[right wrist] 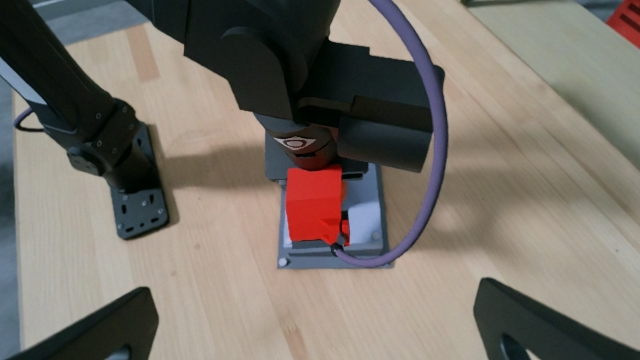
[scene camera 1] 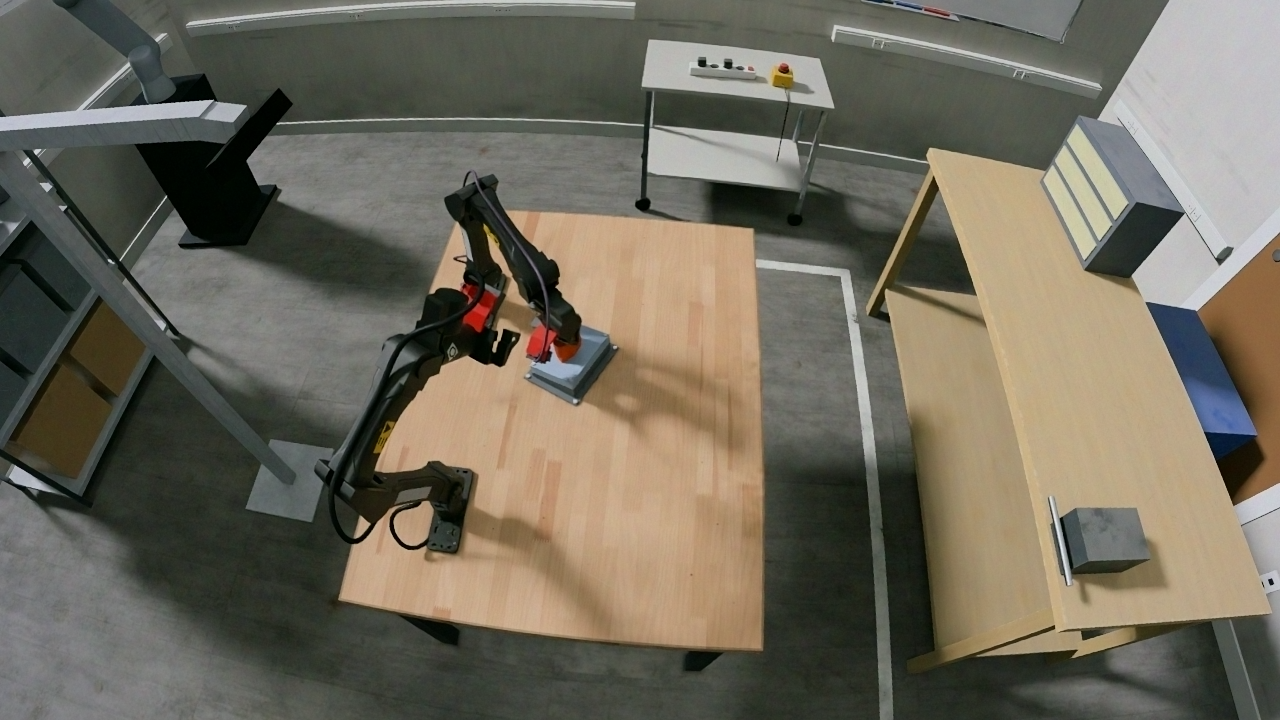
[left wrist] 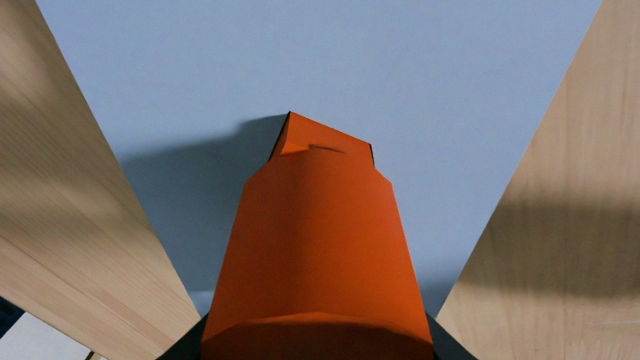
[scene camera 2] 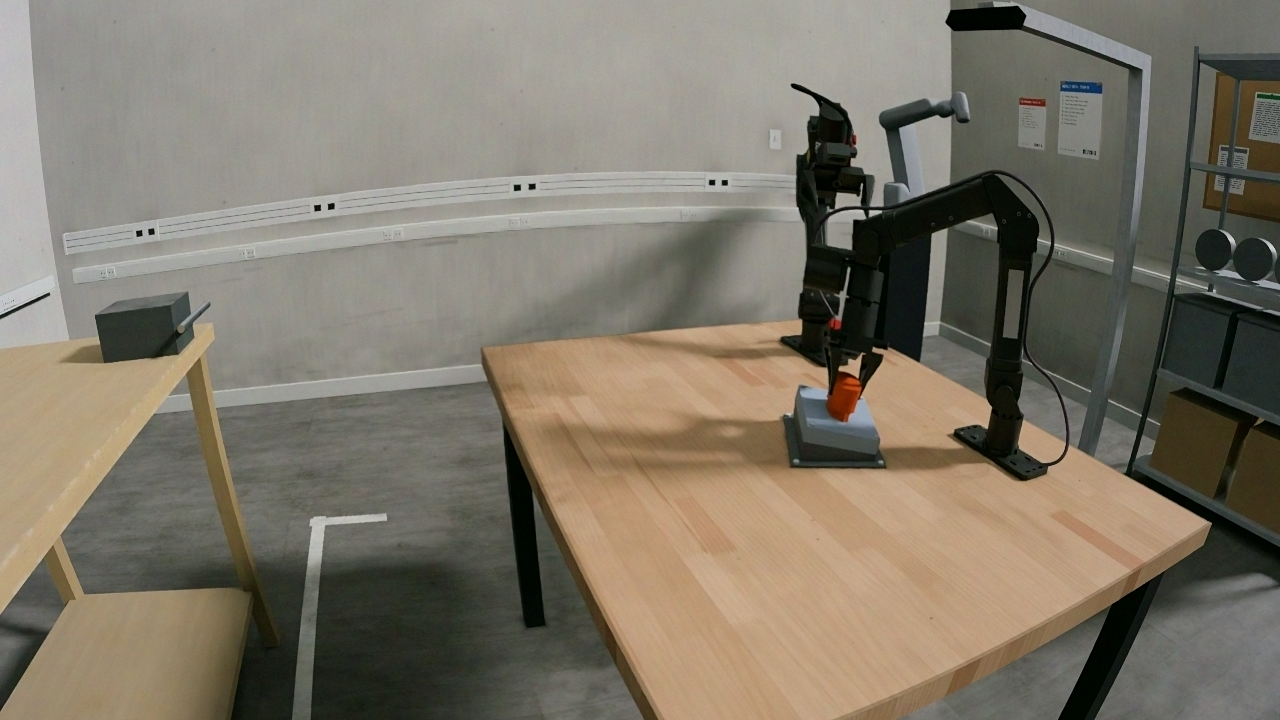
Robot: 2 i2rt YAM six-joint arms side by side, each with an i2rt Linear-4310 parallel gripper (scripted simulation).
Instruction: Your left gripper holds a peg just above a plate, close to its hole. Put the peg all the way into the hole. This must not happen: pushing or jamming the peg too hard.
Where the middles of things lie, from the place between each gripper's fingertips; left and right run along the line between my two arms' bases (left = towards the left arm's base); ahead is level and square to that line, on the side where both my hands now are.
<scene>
My left gripper is now 2 cm above the orange peg (scene camera 2: 843, 401) and 1 cm to the left of it. Also, from my left hand: blue-grey plate (scene camera 2: 857, 434): 5 cm below, 1 cm to the right.
The orange peg is 280 mm below my right hand (scene camera 2: 842, 213), 160 mm to the left of it and 110 mm ahead of it. Round my right hand: blue-grey plate (310 mm below, 160 mm to the left, 110 mm ahead).
</scene>
